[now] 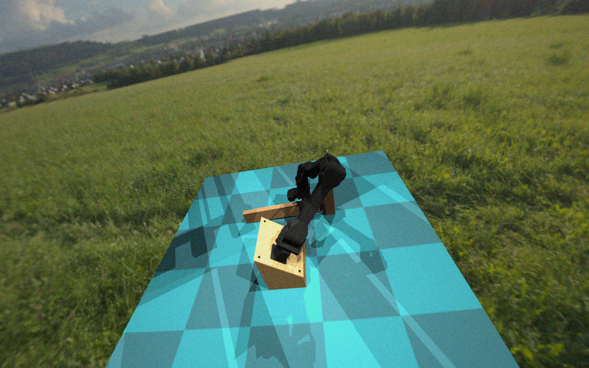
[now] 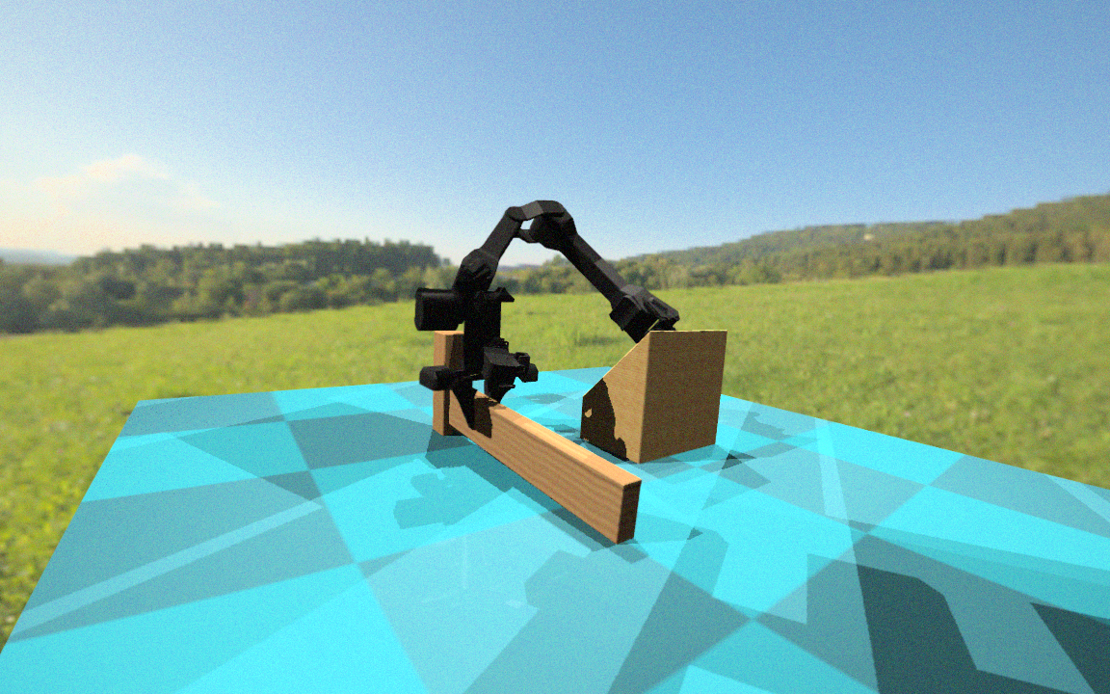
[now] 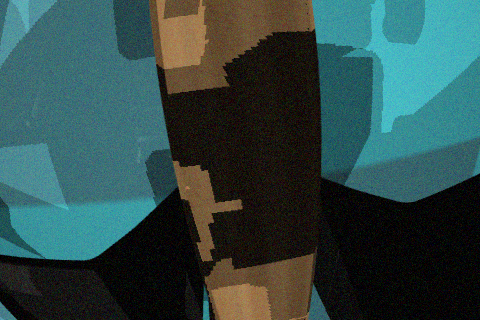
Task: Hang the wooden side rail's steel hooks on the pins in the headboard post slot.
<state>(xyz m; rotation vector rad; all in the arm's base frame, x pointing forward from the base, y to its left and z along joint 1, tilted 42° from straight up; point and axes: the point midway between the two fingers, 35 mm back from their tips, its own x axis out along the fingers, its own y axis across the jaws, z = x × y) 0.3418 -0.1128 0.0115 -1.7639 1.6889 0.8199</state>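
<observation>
Right now my gripper tip is 11 cm to the left of the headboard post and 5 cm below it.
</observation>
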